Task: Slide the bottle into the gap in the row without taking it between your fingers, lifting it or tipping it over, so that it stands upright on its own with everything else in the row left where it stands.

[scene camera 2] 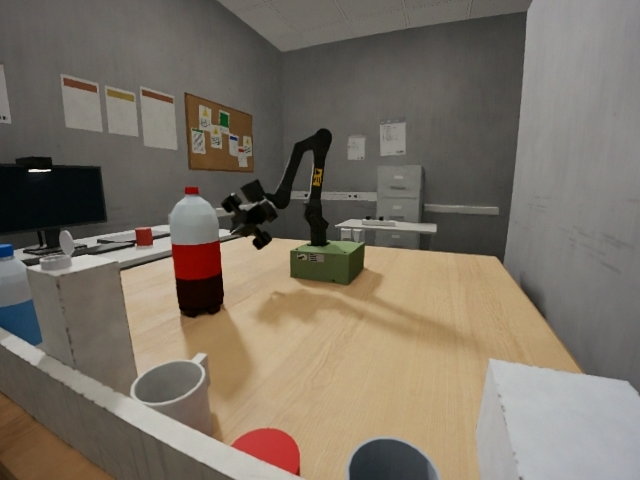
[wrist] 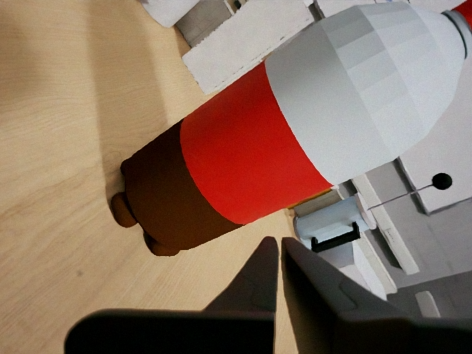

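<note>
The bottle, with a red cap, a red band and a dark lower part, stands upright on the table, apart from the row. My gripper is shut with its fingertips together and nothing between them. It is in the air beside the bottle, on the arm's side, and no contact shows. The row along the white rail holds a blue-capped bottle, a tall white carton, a white mug, a red-topped item and a grey cup. Which space is the gap is unclear.
A large white box stands at the near right. The arm's green base is at the back of the table. A side desk with a monitor and a red cup is at the left, beyond the table.
</note>
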